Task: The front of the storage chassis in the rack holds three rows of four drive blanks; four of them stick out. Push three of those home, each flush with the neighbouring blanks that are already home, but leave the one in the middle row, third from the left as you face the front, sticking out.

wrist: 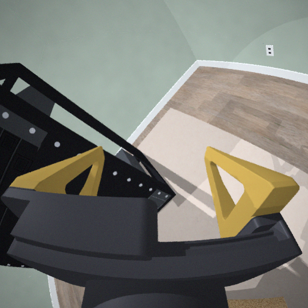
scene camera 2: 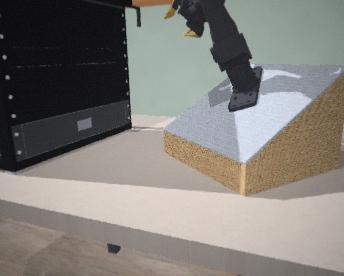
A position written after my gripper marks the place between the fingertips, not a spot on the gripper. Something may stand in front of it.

Note:
In view: my gripper [wrist: 154,151] and a black rack [scene camera 2: 59,108].
The black rack shows as well in the wrist view [wrist: 40,140].

